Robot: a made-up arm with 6 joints. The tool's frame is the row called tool.
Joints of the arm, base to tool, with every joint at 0 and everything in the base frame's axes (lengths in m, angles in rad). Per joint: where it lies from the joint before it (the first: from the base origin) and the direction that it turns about. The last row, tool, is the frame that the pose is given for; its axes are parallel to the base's.
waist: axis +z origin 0 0 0.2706
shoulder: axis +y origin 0 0 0
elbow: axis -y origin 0 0 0.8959
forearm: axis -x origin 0 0 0
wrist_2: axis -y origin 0.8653 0 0
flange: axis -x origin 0 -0.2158 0
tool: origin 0 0 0
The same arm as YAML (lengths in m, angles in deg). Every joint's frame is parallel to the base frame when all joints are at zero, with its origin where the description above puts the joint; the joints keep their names.
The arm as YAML. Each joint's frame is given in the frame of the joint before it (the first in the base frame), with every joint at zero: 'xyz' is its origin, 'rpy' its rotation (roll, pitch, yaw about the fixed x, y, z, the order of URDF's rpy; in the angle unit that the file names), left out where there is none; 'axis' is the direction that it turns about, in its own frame. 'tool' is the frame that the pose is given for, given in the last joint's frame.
units:
  length: m
  angle: deg
joints:
  - name: waist
    type: revolute
    origin:
      xyz: [0.0, 0.0, 0.2706]
    axis: "+z"
  - name: shoulder
    type: revolute
    origin:
      xyz: [0.0, 0.0, 0.0]
    axis: "+y"
  - name: elbow
    type: revolute
    origin:
      xyz: [0.0, 0.0, 0.8959]
    axis: "-y"
  - name: forearm
    type: revolute
    origin:
      xyz: [0.0, 0.0, 0.0]
    axis: "-x"
  - name: wrist_2
    type: revolute
    origin:
      xyz: [0.8653, 0.0, 0.0]
    axis: "-y"
  - name: flange
    type: revolute
    origin:
      xyz: [0.0, -0.2158, 0.0]
    axis: "-x"
tool:
  origin:
    xyz: [0.0, 0.0, 0.0]

